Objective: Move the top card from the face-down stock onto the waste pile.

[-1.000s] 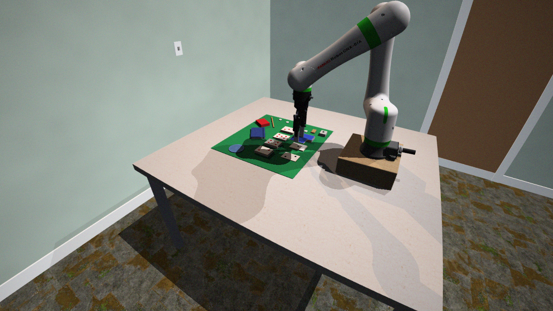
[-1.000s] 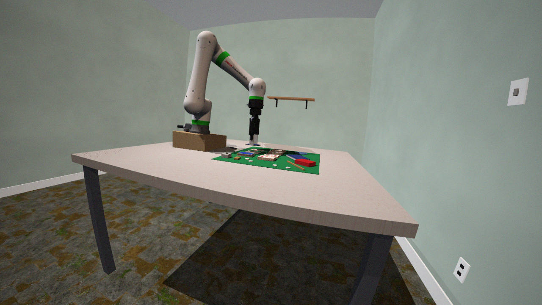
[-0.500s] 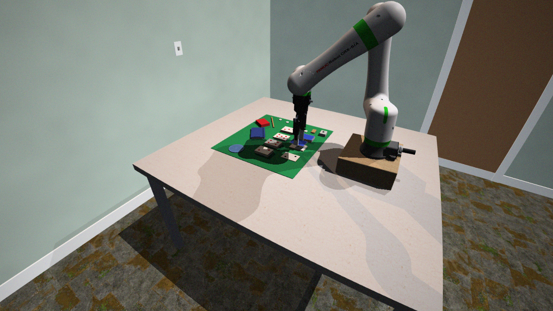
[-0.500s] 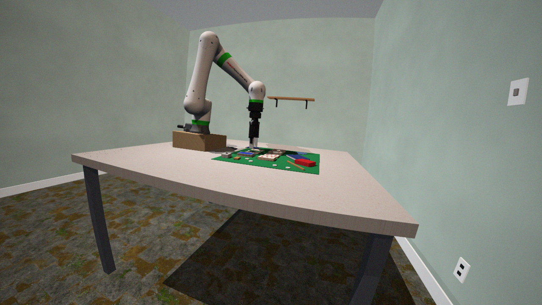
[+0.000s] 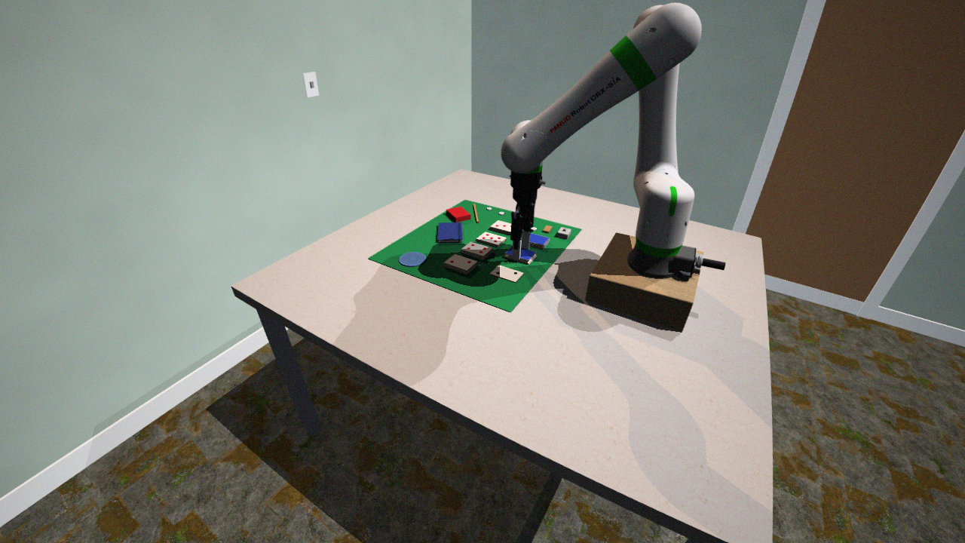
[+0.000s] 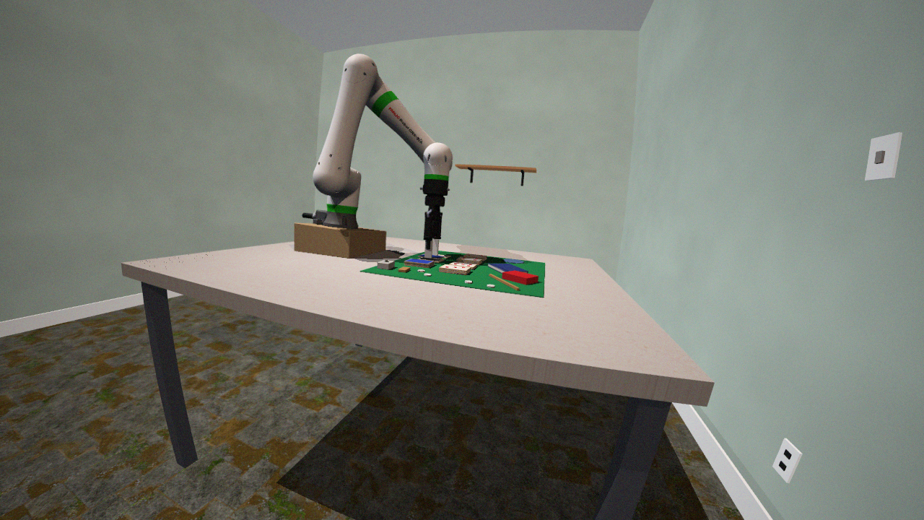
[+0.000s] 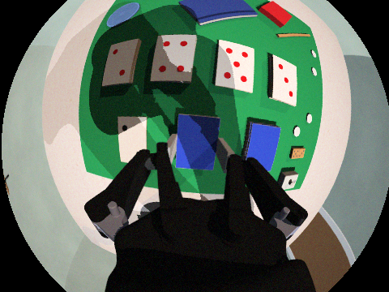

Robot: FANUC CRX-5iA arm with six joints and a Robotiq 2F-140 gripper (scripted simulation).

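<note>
Right now my hand is 120 mm to the right of the black-pip card and 40 mm above it. The rest, counted from my hand: pencil (290 mm ahead, 240 mm to the right, 40 mm below); then red block (340 mm ahead, 180 mm to the right, 30 mm below); then mat (160 mm ahead, 30 mm to the right, 60 mm below).
</note>
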